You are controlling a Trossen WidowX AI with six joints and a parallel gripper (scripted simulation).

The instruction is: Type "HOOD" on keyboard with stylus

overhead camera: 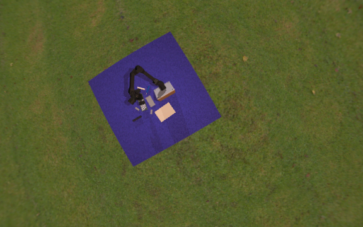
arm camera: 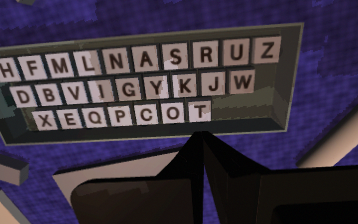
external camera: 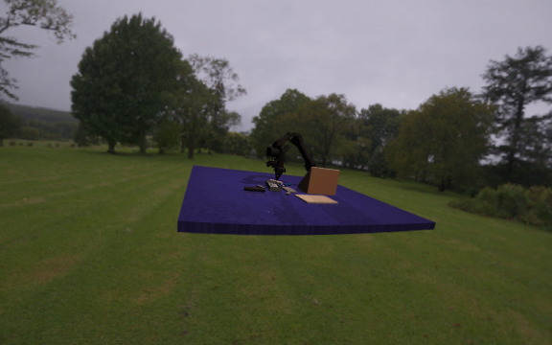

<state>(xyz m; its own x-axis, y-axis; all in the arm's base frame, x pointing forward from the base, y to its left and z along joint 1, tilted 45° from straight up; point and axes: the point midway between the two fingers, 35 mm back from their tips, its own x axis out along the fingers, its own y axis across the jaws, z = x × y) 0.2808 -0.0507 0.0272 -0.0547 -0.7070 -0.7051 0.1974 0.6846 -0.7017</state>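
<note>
My gripper tip is now 90 mm past the blue stylus, 40 mm to the left of it and 30 mm above it. The rest, counted from my gripper tip: grey slab 60 mm behind, 80 mm to the left, 40 mm below; grey stylus tip 60 mm behind, 20 mm to the right, 30 mm below; pale stick 50 mm behind, 120 mm to the right, 30 mm below.
</note>
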